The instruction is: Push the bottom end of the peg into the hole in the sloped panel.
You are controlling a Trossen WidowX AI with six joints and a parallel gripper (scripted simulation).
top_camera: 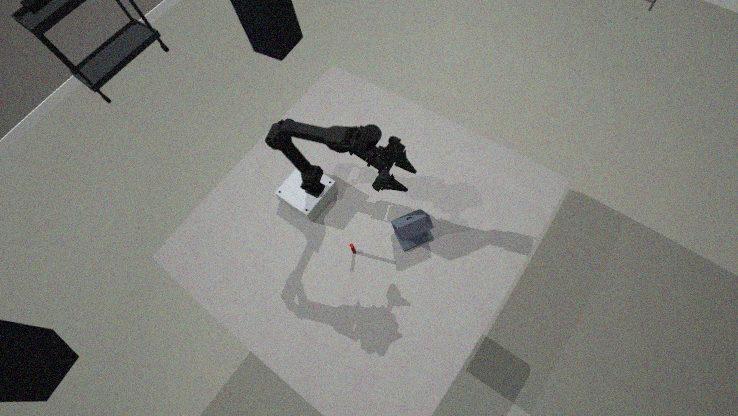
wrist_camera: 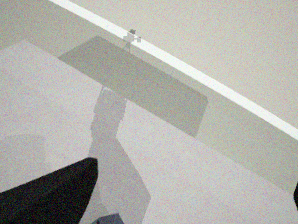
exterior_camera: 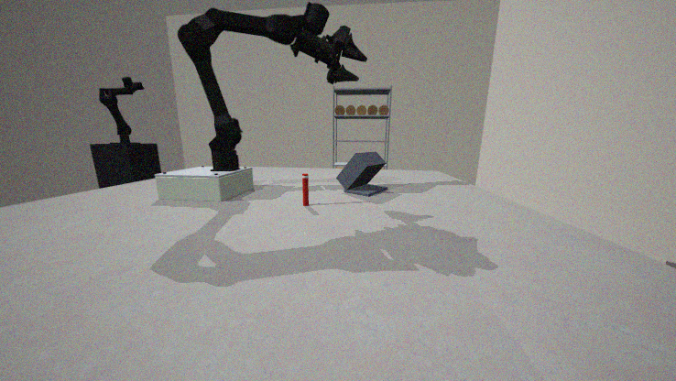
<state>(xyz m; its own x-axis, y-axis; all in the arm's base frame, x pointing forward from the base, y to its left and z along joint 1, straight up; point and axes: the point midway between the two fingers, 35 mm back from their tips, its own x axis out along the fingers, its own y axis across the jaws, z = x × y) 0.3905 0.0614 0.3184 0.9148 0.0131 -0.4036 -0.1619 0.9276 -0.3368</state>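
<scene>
Right now the round red peg is 150 mm behind my gripper tip, 200 mm to the right of it and 320 mm below it. The rest, counted from my gripper tip: grey-blue sloped panel 10 mm ahead, 20 mm to the right, 310 mm below.
</scene>
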